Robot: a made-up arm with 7 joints.
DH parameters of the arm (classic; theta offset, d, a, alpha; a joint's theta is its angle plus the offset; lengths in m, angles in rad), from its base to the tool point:
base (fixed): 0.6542 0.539 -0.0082 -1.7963
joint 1: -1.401 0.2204 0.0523 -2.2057
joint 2: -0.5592 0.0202 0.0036 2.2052
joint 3: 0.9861 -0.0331 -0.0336 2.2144
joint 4: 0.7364 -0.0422 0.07 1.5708
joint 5: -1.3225 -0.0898 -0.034 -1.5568
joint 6: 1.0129 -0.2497 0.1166 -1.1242
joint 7: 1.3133 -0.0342 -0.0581 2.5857
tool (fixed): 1.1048 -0.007 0 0
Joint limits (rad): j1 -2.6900..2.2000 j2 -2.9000..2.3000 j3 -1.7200..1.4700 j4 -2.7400..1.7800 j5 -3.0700..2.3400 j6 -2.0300..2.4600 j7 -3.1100..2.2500
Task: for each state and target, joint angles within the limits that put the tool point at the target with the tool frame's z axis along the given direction. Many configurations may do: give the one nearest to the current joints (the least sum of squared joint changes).
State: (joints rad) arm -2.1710 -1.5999 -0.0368 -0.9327 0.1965 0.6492 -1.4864
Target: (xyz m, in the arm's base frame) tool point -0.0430 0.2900 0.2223 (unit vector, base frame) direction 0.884 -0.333 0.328
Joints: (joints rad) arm -2.6900 -1.4648 0.2962 -0.5905 0.2002 0.7451 -2.0171
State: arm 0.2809 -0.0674 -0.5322 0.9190 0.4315 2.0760 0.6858
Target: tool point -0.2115 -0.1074 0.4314 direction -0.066 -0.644 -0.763
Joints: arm 0.0553 0.0799 -0.3483 0.4531 -0.1263 0.8613 0.8690
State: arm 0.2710 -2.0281 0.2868 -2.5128 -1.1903 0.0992 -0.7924
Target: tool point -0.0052 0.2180 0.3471 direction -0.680 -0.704 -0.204
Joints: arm 0.2924 -1.9952 0.4753 -2.3926 -1.4048 0.1738 -0.5987
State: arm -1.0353 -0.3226 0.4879 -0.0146 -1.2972 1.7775 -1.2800
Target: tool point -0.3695 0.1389 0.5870 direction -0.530 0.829 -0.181
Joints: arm -0.4536 -0.2049 0.0476 -0.9252 -0.4624 1.8910 -0.8940
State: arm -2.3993 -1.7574 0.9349 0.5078 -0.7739 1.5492 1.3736
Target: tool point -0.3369 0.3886 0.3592 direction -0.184 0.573 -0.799
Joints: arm -2.6854 -1.6458 0.7323 -0.1584 -0.3424 1.2572 1.4210
